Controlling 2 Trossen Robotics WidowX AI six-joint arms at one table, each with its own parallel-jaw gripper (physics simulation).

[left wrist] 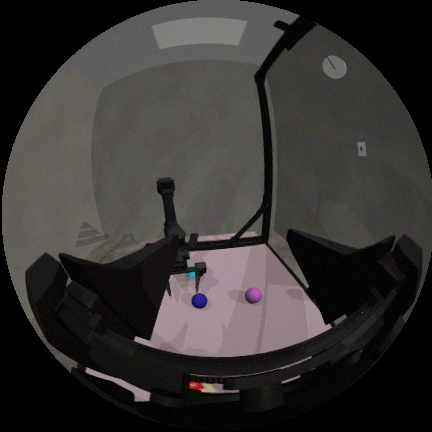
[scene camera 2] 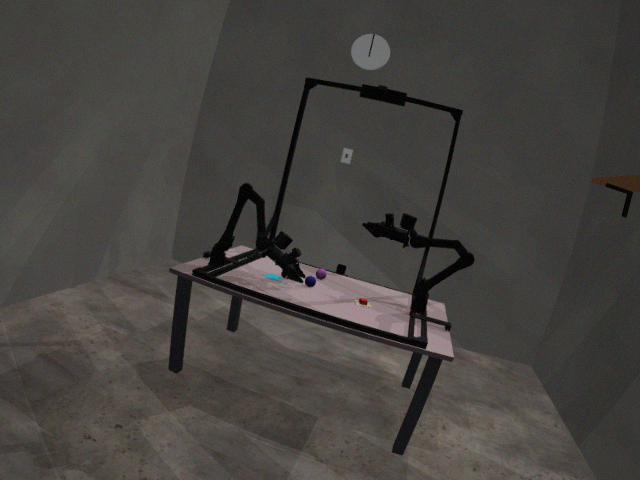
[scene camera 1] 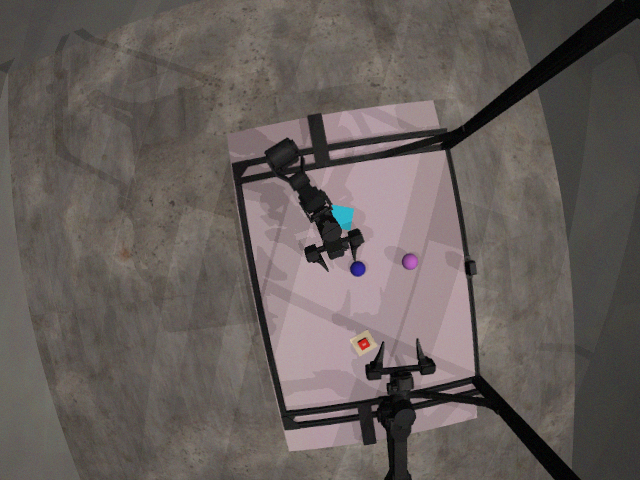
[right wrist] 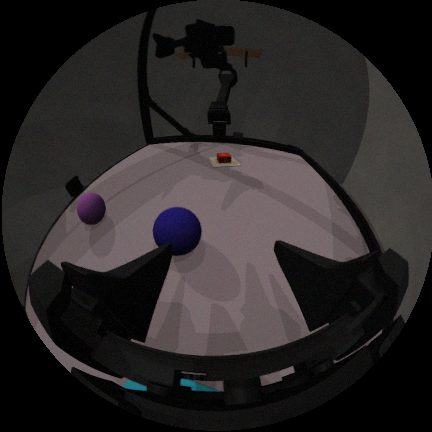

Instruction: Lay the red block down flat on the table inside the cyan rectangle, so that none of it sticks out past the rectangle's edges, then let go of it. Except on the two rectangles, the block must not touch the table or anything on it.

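Places are measured from the left arm's base along level axes (x ahead, y left, z up), in millimetres.
Pixels of known places: left gripper, fingertip midpoint: (left wrist: pixel 234 236) (scene camera 2: pixel 365 223) (scene camera 1: pixel 400 340); right gripper, fingertip midpoint: (left wrist: pixel 183 294) (scene camera 2: pixel 304 280) (scene camera 1: pixel 341 266) (right wrist: pixel 223 247); left arm's base, link origin: (scene camera 2: pixel 417 311) (scene camera 1: pixel 387 405) (right wrist: pixel 218 136); right arm's base, link origin: (scene camera 2: pixel 216 264).
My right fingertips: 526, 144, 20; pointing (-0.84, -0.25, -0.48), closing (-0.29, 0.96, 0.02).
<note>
Ahead of a thing's pixels: the offset from my right fingertips to its top centre, as dx, dy, dz. "pt": to the spot under its first point. Level surfaces: height alone.
The red block {-277, -64, -20} (scene camera 1: pixel 363 344) (scene camera 2: pixel 363 300) (left wrist: pixel 195 385) (right wrist: pixel 224 157) lies on the cream rectangle {pt -304, -42, -38} (scene camera 1: pixel 357 350) (right wrist: pixel 215 163). The cyan rectangle {pt +165, -23, -37} (scene camera 1: pixel 345 215) (scene camera 2: pixel 272 277) lies at the other end of the table, partly hidden by the right arm in scene camera 1; parts of it show in the left wrist view (left wrist: pixel 190 273) and the right wrist view (right wrist: pixel 200 386). My left gripper (scene camera 1: pixel 400 340) (scene camera 2: pixel 363 224) is open and empty, high above the table, to the right of the block in scene camera 1. My right gripper (scene camera 1: pixel 341 266) (right wrist: pixel 223 247) is open and empty, low above the table beyond the cyan rectangle.
A dark blue ball {-13, -53, +12} (scene camera 1: pixel 357 268) (scene camera 2: pixel 310 281) (left wrist: pixel 199 300) (right wrist: pixel 177 231) is close by one right fingertip. A purple ball {+1, -229, +16} (scene camera 1: pixel 409 261) (scene camera 2: pixel 321 273) (left wrist: pixel 253 295) (right wrist: pixel 91 208) is farther right in scene camera 1. A black frame (scene camera 1: pixel 264 320) borders the pink table {dz -38} (scene camera 1: pixel 320 361).
</note>
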